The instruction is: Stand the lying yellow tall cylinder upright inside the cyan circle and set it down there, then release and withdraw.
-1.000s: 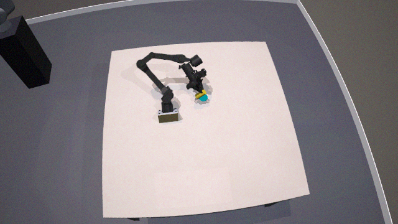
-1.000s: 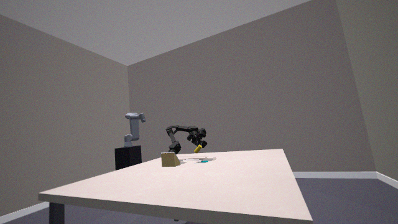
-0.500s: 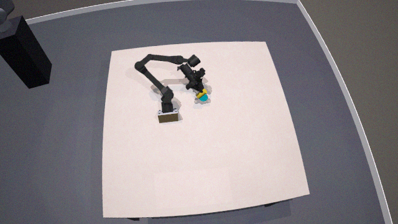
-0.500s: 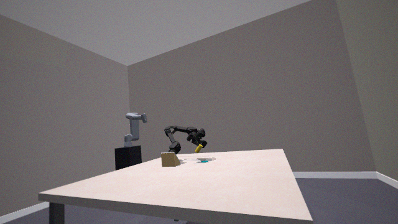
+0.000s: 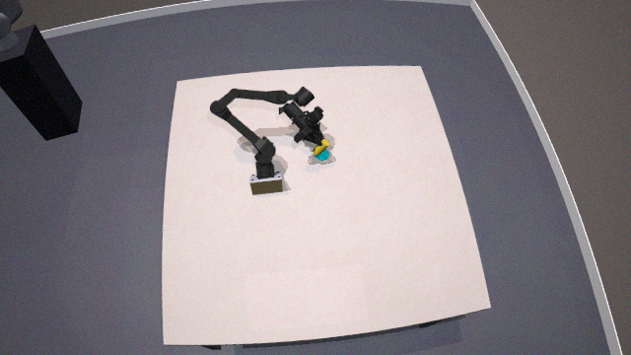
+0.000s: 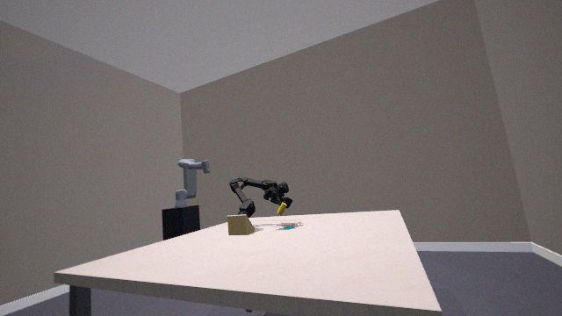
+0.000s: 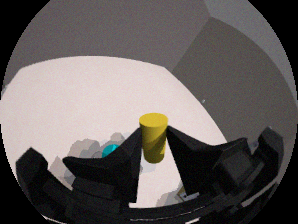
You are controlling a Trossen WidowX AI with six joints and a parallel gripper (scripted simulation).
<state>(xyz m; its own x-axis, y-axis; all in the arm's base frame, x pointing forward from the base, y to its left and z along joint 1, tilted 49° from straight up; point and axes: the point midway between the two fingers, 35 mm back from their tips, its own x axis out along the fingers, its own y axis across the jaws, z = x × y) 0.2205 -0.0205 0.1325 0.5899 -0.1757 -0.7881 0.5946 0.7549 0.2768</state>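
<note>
The cyan circle lies 130 mm below my gripper tip, 30 mm to the left of it and 10 mm ahead of it. From my gripper tip the other things lie so: yellow cylinder 20 mm below, 10 mm behind.
</note>
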